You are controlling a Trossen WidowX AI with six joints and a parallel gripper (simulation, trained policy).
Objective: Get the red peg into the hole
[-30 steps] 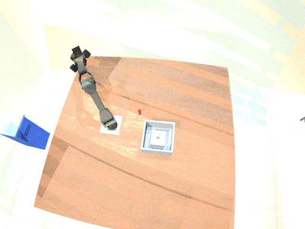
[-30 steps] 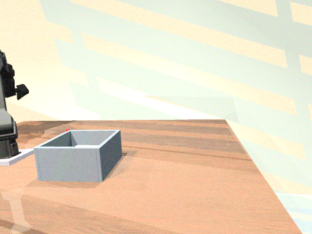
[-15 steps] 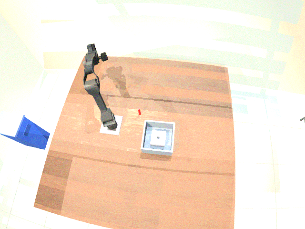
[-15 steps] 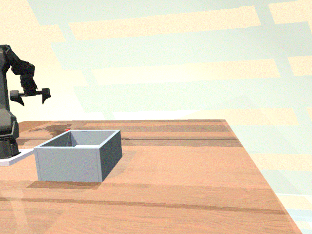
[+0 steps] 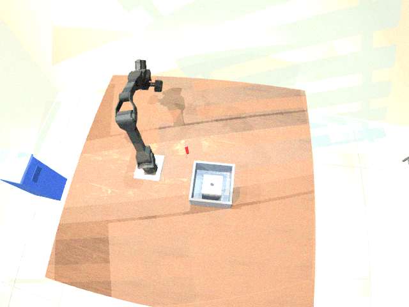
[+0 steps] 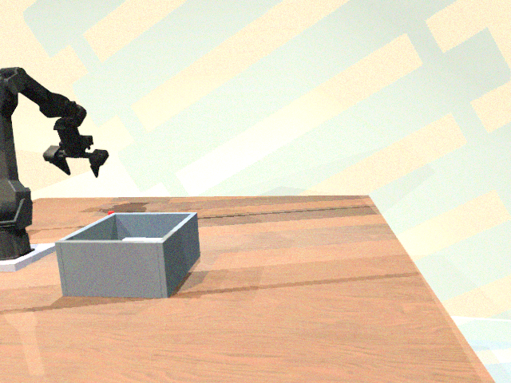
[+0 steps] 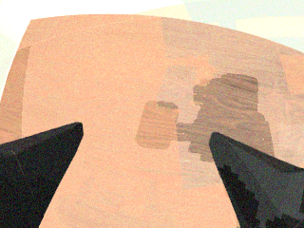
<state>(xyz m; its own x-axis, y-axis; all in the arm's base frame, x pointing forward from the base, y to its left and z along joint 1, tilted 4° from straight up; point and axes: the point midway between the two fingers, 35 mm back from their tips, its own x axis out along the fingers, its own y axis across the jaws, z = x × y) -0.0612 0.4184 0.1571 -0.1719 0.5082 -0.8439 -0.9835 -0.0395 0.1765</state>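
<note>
My gripper tip is now 25 cm short of the red peg, 33 cm to the left of it and 8 cm above it. The rest, counted from my gripper tip: grey box (39 cm ahead, 52 cm to the right, 9 cm below).
</note>
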